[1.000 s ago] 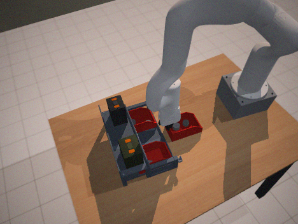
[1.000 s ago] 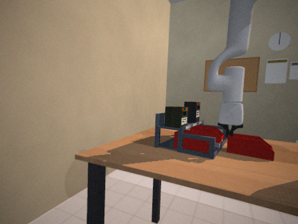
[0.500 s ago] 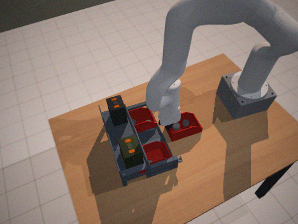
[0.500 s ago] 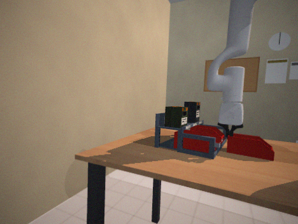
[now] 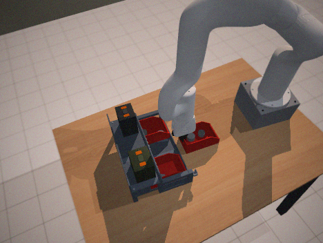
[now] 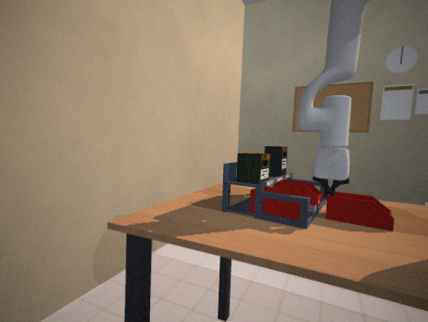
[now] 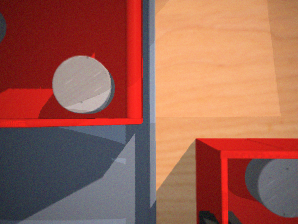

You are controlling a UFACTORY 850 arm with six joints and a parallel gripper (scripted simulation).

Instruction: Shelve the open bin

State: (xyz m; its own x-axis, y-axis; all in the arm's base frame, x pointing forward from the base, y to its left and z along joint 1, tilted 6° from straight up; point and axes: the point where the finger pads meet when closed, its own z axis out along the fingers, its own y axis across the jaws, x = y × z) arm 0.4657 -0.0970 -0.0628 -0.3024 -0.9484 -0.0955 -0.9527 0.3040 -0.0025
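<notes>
Right now the blue-grey shelf is 15 cm ahead of my hand, 5 cm to the right of it and 1 cm below it. Also, from my hand: grey disc: 5 cm ahead, 11 cm to the right, 5 cm below.
</notes>
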